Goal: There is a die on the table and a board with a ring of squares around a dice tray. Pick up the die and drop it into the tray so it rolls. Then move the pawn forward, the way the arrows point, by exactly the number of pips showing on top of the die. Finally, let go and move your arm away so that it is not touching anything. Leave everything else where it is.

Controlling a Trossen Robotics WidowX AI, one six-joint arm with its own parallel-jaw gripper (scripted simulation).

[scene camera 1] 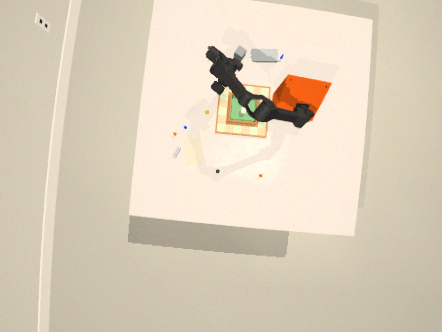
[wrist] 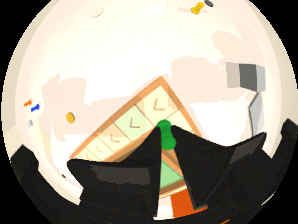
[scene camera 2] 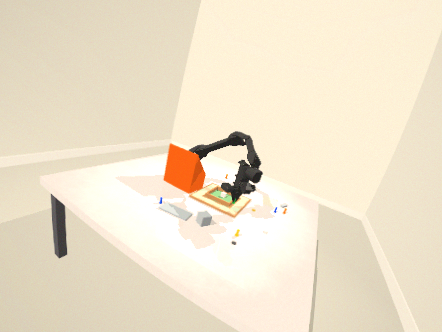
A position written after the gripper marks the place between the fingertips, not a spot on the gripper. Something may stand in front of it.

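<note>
A green pawn is held by the gripper (wrist: pixel 165 130), and the wrist view also takes in an arrowed board square (wrist: pixel 144 115). In scene camera 1 the arrowed board square (scene camera 1: pixel 221 124) appears as well.
</note>
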